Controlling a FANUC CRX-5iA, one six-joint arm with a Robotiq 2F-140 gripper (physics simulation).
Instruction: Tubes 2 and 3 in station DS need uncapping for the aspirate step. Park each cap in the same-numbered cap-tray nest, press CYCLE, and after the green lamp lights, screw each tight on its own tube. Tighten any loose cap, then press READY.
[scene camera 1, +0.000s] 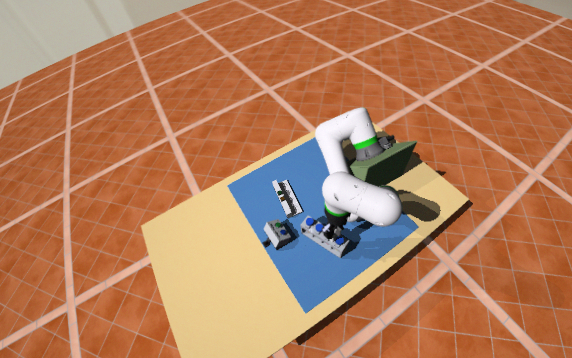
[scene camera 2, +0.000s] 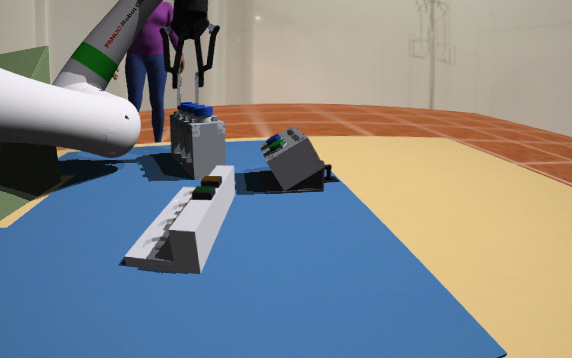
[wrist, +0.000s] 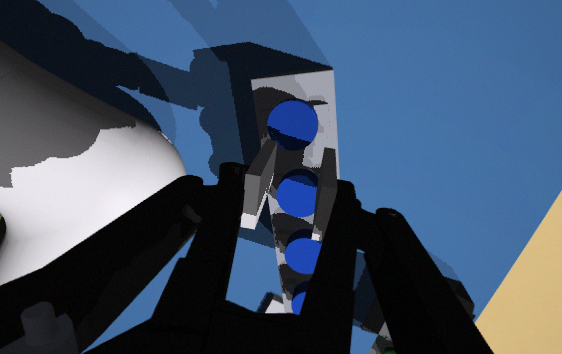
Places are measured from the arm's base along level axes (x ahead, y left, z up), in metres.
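Pixels of known places: gripper, fingertip midpoint: (scene camera 1: 334, 236) (scene camera 2: 187, 104) (wrist: 297, 163); arm's base, origin of the base link: (scene camera 1: 370, 155).
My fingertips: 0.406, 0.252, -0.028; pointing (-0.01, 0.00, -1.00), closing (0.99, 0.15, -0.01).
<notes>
For each thing: its top centre in the pictures, then the offset to it from my fingertips, as dx, dy, dz. "spot": a spot on its surface instead.
- grey rack, middle of its top: (wrist: 304, 216) (scene camera 2: 193, 113) (scene camera 1: 324, 231) +0.019, -0.047, -0.016
- blue cap, middle of its top: (wrist: 299, 196) +0.009, -0.023, +0.002
- neighbouring end cap, middle of its top: (wrist: 292, 126) (scene camera 1: 339, 239) -0.012, +0.025, +0.003
- white tray, middle of its top: (scene camera 2: 185, 183) (scene camera 1: 286, 193) +0.054, -0.345, -0.065
- tilted grey button box, middle of its top: (scene camera 2: 289, 131) (scene camera 1: 275, 229) +0.196, -0.180, -0.035
- blue button, middle of its top: (scene camera 2: 273, 134) +0.172, -0.159, -0.044
- green button, middle of its top: (scene camera 2: 277, 139) +0.175, -0.204, -0.044
- dark green block, surface spot: (scene camera 2: 204, 192) spot: +0.081, -0.379, -0.066
- orange block, surface spot: (scene camera 2: 212, 181) spot: +0.086, -0.340, -0.066
The grey rack (scene camera 1: 320, 241) (scene camera 2: 209, 150) (wrist: 321, 90) holds a row of blue-capped tubes. My gripper (scene camera 1: 329, 232) (scene camera 2: 189, 100) (wrist: 297, 163) points down over it, its narrow fingers on either side of one blue cap (wrist: 298, 197), second from the rack's robot-side end; it appears shut on that cap, though the contact is partly hidden. The neighbouring end cap (scene camera 1: 340, 241) (wrist: 293, 117) sits on its tube. The white tray (scene camera 1: 298, 204) (scene camera 2: 215, 225) has a row of nests; the visible ones hold no caps. Tube numbers are not readable.
The tilted grey button box (scene camera 2: 295, 165) with a blue button (scene camera 2: 273, 138) and a green button (scene camera 2: 277, 144) stands beside the rack. A dark green block (scene camera 2: 204, 192) and an orange block (scene camera 2: 212, 181) sit on the tray's raised wall. A person (scene camera 2: 147, 65) stands behind.
</notes>
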